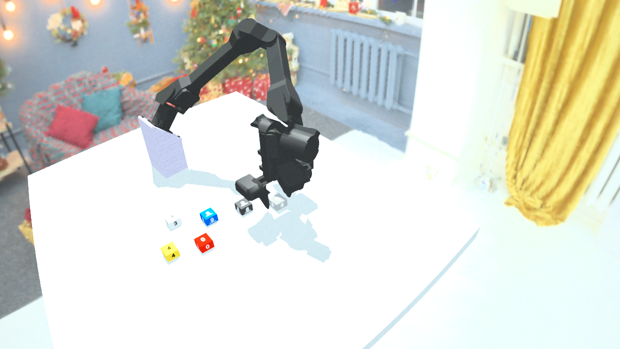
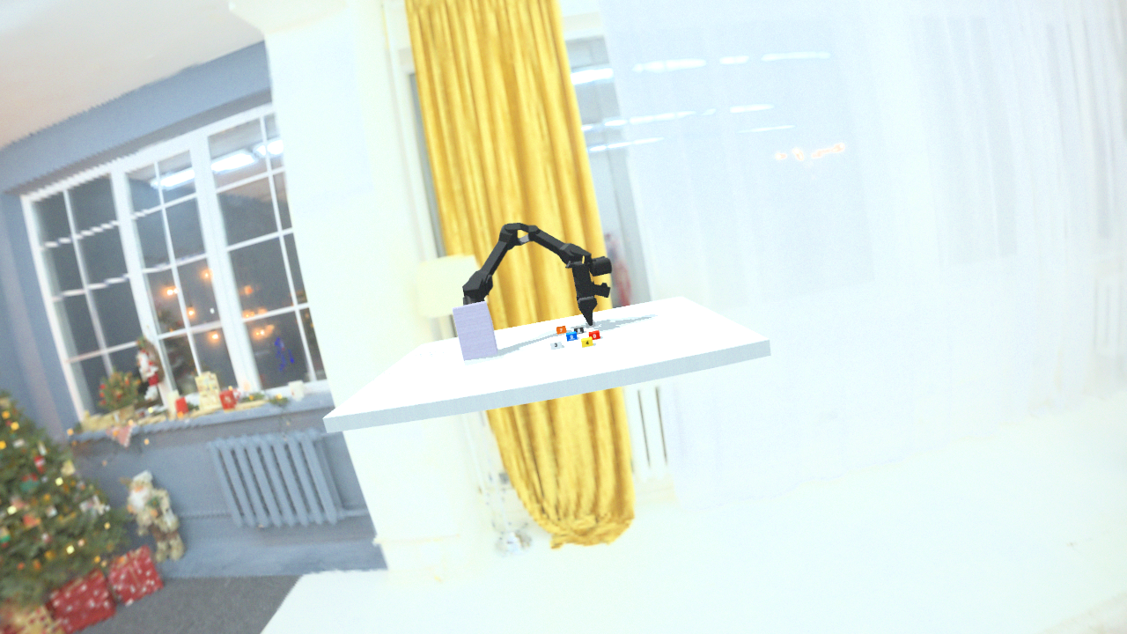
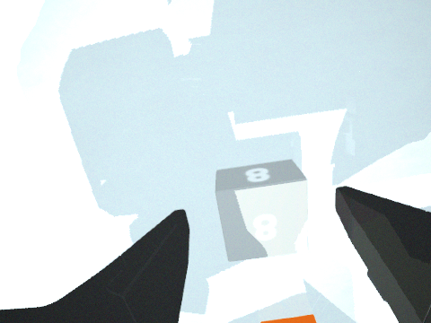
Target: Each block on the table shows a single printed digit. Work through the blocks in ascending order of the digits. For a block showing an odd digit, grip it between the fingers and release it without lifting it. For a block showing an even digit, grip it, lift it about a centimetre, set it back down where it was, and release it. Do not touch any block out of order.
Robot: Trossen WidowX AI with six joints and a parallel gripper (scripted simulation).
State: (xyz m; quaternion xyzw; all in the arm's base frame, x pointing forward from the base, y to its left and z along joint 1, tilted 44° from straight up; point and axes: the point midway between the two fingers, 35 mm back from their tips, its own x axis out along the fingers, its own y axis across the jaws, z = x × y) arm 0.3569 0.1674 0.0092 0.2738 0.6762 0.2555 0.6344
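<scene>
My gripper tip is now right at the grey block marked 8. Round my gripper tip: dark grey block marked 6: 5 cm behind, 7 cm to the right; then orange block marked 7: 10 cm behind, 1 cm to the right; then blue block: 8 cm behind, 15 cm to the right.
</scene>
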